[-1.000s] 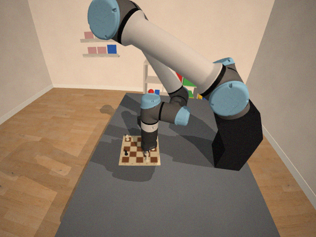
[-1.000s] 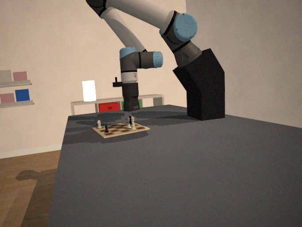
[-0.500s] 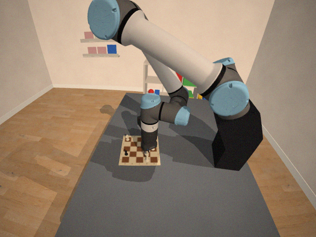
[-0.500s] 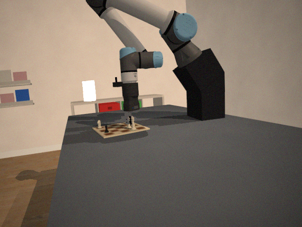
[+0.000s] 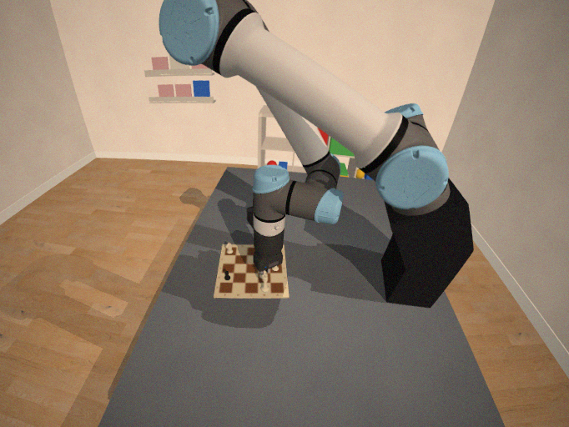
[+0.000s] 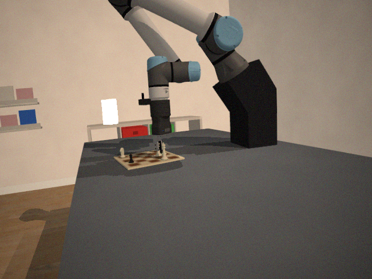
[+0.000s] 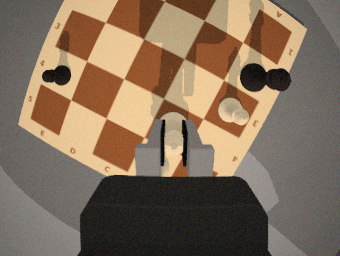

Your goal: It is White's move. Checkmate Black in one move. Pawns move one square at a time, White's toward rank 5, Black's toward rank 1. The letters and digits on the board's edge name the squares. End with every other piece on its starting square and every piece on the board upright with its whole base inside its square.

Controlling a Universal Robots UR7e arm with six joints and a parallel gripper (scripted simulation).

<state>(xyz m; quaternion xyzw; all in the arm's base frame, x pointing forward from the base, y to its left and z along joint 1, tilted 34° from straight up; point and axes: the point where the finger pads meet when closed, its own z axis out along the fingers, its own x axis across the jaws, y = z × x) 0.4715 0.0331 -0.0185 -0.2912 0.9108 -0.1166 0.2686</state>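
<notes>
Right now the black king is 8 cm to the right of my hand, 3 cm behind it and 1 cm below it. Round my hand: chessboard: 5 cm below, 4 cm ahead, 3 cm to the right; then black pawn: 11 cm ahead, 3 cm below, 2 cm to the left.
</notes>
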